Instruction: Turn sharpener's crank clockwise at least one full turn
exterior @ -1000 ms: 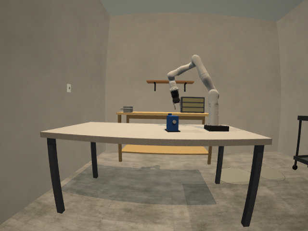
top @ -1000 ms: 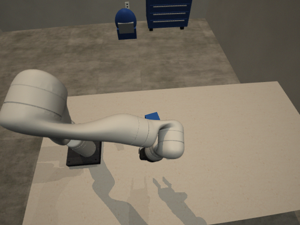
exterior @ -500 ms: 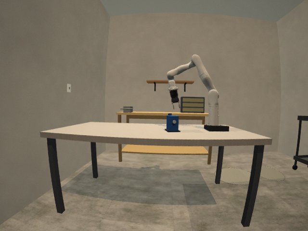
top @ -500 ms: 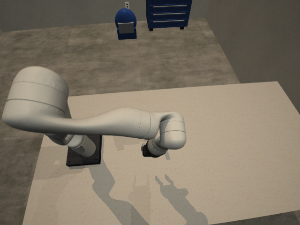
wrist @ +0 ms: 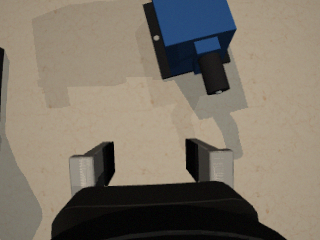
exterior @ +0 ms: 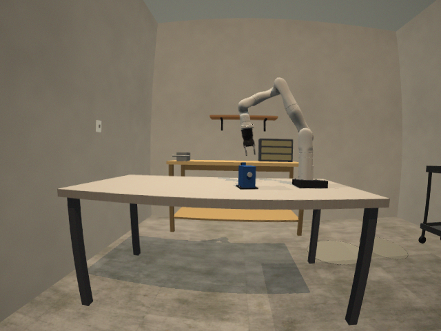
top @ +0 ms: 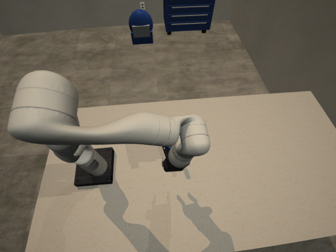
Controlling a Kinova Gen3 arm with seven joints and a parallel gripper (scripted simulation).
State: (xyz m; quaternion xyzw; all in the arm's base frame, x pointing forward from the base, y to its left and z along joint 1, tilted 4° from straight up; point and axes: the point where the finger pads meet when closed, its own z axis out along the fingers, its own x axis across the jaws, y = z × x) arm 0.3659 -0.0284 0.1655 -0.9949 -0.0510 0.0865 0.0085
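Now: hand 8 cm to the right of the black handle, 7 cm above it and 4 cm short of it.
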